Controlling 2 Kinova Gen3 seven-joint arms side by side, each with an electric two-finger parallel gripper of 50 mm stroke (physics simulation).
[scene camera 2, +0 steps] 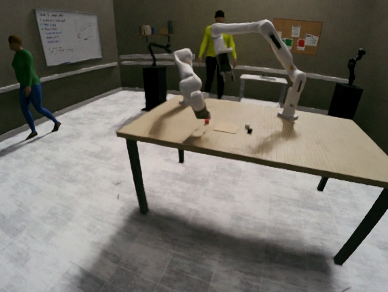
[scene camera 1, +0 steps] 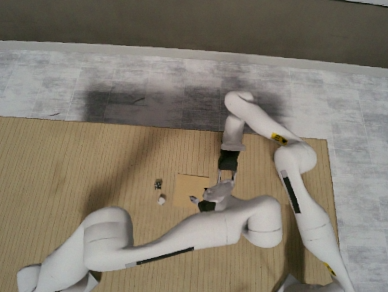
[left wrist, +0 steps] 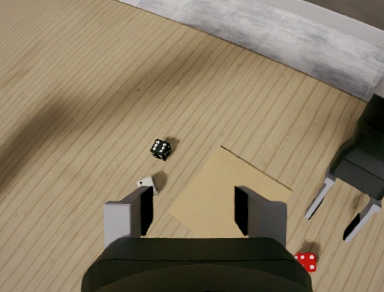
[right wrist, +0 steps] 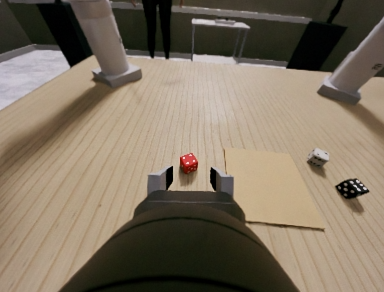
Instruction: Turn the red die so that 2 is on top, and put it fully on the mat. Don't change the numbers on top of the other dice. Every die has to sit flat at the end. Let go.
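Pixels of known places: left gripper, fingertip midpoint: (scene camera 2: 229, 81) (scene camera 1: 199, 194) (left wrist: 193, 203); right gripper, fingertip midpoint: (scene camera 2: 205, 117) (left wrist: 326, 225) (right wrist: 191, 174); left arm's base, link origin: (scene camera 2: 288, 113) (right wrist: 342, 86); right arm's base, link origin: (scene camera 2: 188, 100) (right wrist: 116, 69).
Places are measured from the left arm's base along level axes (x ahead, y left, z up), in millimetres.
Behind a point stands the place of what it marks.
The red die (scene camera 2: 206, 121) @[x 362, y -562, z -9 mm] (left wrist: 306, 261) @[x 348, y -560, z -3 mm] (right wrist: 189, 163) @[x 357, y -560, z -3 mm] lies on the table beside the mat (scene camera 1: 186, 189) @[x 383, y -401, z -24 mm] (scene camera 2: 226, 128) @[x 395, y -424, z -24 mm] (left wrist: 225, 175) @[x 410, y -395, z -24 mm] (right wrist: 270, 185) @[x 384, y -418, z -24 mm], off it, with four pips on its upper face. It is hidden in scene camera 1. A white die (scene camera 1: 161, 200) @[x 328, y -300, z -3 mm] (left wrist: 145, 182) @[x 330, y -296, z -3 mm] (right wrist: 318, 157) @[x 334, y -310, z -6 mm] and a black die (scene camera 1: 158, 184) @[x 395, y -283, z -3 mm] (left wrist: 160, 149) @[x 389, y -284, z -3 mm] (right wrist: 352, 188) @[x 397, y -291, z -5 mm], six pips up, lie past the mat's opposite side. My right gripper (left wrist: 326, 225) @[x 397, y -559, z 29 mm] (right wrist: 191, 174) @[x 397, y -559, z 29 mm] is open and tilted near the red die, which shows beyond its fingertips. My left gripper (scene camera 2: 228, 76) @[x 296, y -442, z 250 mm] (left wrist: 193, 203) @[x 296, y -442, z 250 mm] is open, high above the table.
The left arm's wrist hangs over part of the mat in scene camera 1, close to the right arm's fingers. The arms' bases (right wrist: 117, 75) @[x 19, y -799, z -1 mm] (right wrist: 340, 92) @[x 45, y -39, z -4 mm] stand at the table's far side in the right wrist view. The table (scene camera 2: 310, 145) @[x 443, y 84, z -28 mm] ends at a floor edge.
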